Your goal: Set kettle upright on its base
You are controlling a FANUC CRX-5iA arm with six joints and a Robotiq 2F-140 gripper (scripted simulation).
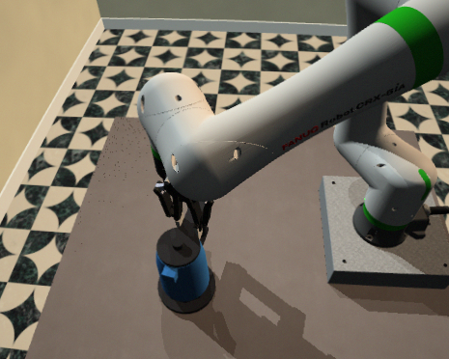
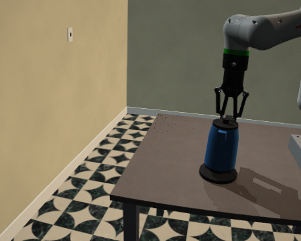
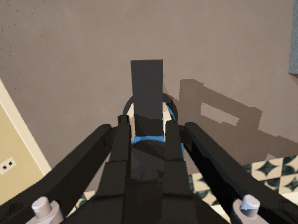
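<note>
My hand is 50 mm above the blue kettle, 30 mm to the right of it and 10 mm short of it. Round my hand: round black base 180 mm below, 60 mm to the left, 20 mm ahead.
</note>
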